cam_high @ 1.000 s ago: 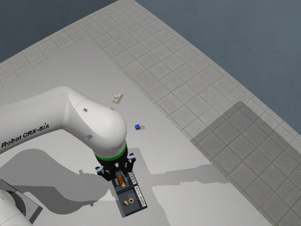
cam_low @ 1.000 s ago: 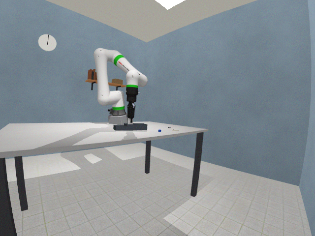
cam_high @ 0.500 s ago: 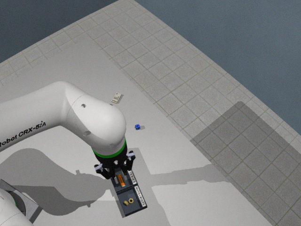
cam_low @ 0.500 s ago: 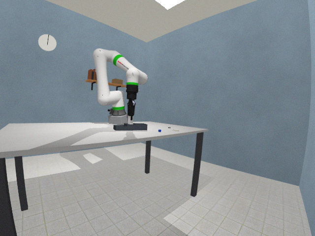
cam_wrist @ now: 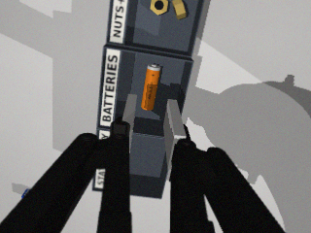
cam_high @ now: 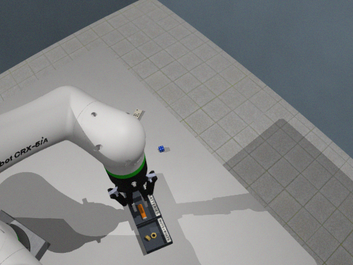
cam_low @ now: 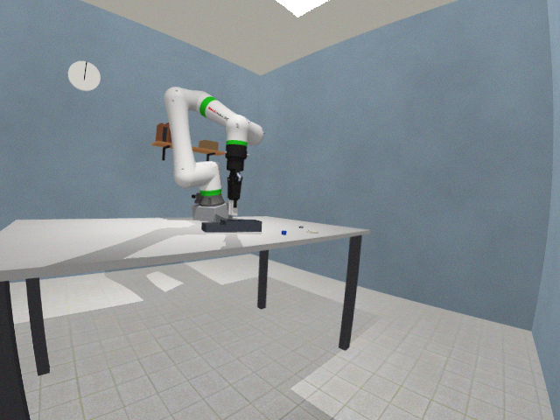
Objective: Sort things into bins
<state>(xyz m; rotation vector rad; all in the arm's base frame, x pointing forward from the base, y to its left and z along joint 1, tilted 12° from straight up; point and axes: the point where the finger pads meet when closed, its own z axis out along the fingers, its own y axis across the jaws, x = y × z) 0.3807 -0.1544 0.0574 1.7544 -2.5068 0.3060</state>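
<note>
The silver sharpener lies 11 cm ahead of my hand, 39 cm to the left of it and 9 cm below it. The rest, counted from my hand: dark three-part bin 1 cm ahead, 1 cm to the right, 8 cm below; then orange battery 9 cm below; then blue die 20 cm ahead, 12 cm to the left, 9 cm below.
</note>
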